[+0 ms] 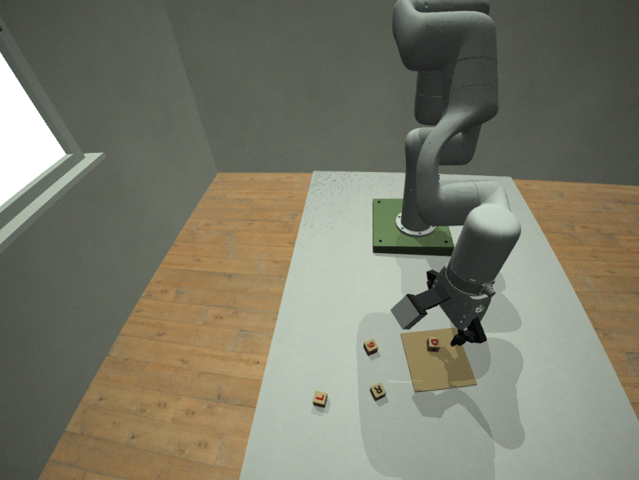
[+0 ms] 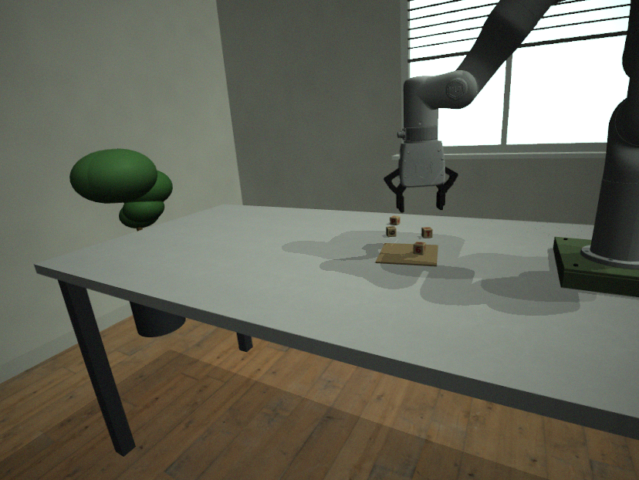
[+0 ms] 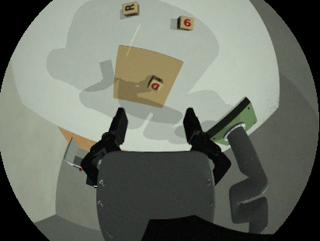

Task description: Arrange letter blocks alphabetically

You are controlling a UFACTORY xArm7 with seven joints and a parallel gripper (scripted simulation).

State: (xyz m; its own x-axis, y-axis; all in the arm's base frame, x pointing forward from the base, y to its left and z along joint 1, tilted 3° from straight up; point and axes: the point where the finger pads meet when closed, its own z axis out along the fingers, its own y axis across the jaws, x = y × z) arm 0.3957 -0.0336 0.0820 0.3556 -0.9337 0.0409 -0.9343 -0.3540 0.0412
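Now: the tan mat 120 mm below my hand, 30 mm ahead of it and 10 mm to the left of it.
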